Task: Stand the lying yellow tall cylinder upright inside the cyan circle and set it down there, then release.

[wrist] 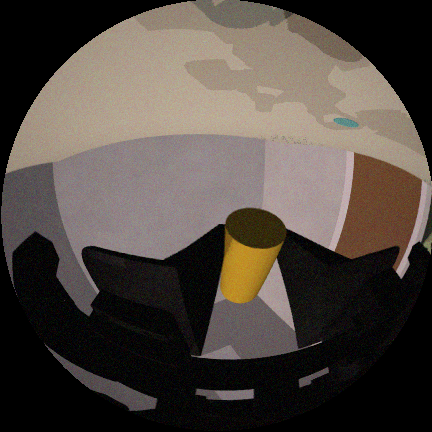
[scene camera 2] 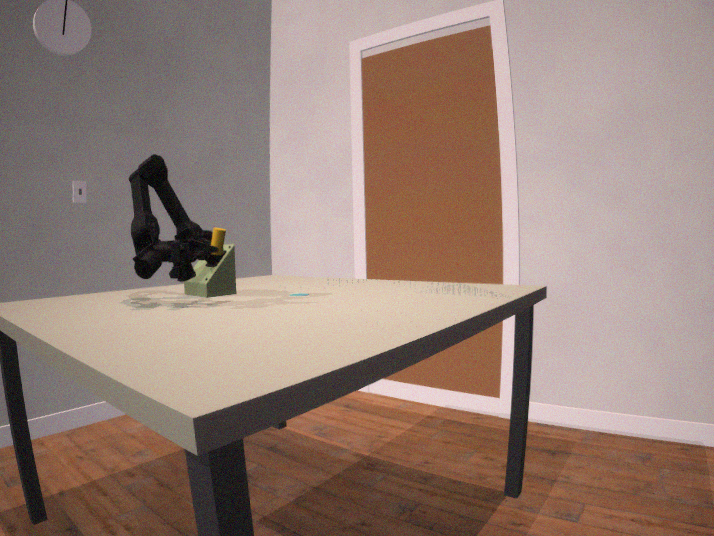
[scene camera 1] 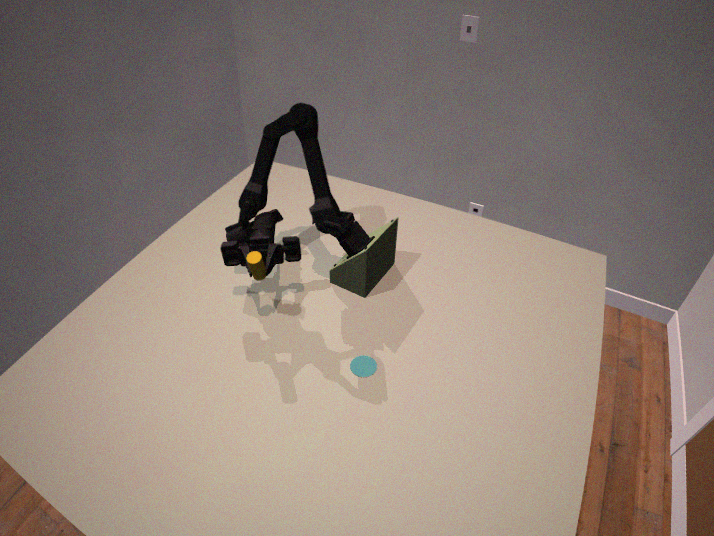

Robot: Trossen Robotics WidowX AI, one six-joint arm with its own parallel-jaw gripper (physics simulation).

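Places are measured from the arm's base along level axes (x ahead, y left, z up), in centimetres.
Where they show: gripper, fingertip midpoint: (wrist: 249, 231) (scene camera 2: 220, 249) (scene camera 1: 258, 274); arm's base, origin of the base link: (scene camera 2: 216, 258) (scene camera 1: 361, 247).
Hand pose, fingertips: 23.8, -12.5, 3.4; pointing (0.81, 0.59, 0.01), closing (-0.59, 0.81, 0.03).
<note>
Things, the pixels of their top centre, and the offset from my fingertips, as dx, dy, dz. "spot": a spot on its surface instead. Level surfaces: height alone.
- yellow tall cylinder, middle of its top: (wrist: 241, 295) (scene camera 1: 254, 253) (scene camera 2: 217, 227) -0.5, -0.5, +5.6
- cyan circle, surface spot: (scene camera 1: 363, 366) (wrist: 345, 122) (scene camera 2: 299, 294) spot: -0.5, +27.3, -14.6
- pale table, its level: dz -14.7
The yellow tall cylinder (scene camera 1: 255, 262) (scene camera 2: 218, 238) (wrist: 249, 267) is held in the air above the table, close to upright with a slight lean in the scene camera 2 view. My gripper (scene camera 1: 259, 269) (scene camera 2: 215, 252) (wrist: 249, 231) is shut on it, with one finger on each side. The gripper points roughly level. The cyan circle (scene camera 1: 363, 366) (scene camera 2: 299, 294) (wrist: 346, 122) lies flat on the table, in front and to the right of the gripper in the scene camera 1 view, well apart from the cylinder. The fingers' contact is partly hidden in the scene camera 2 view.
The green wedge-shaped arm base (scene camera 1: 369, 265) (scene camera 2: 218, 280) stands to the right of the gripper in the scene camera 1 view. Arm shadows fall across the pale table (scene camera 1: 461, 438) (scene camera 2: 288, 340) (wrist: 125, 85) and reach the circle. Grey walls stand beyond the table's far edges.
</note>
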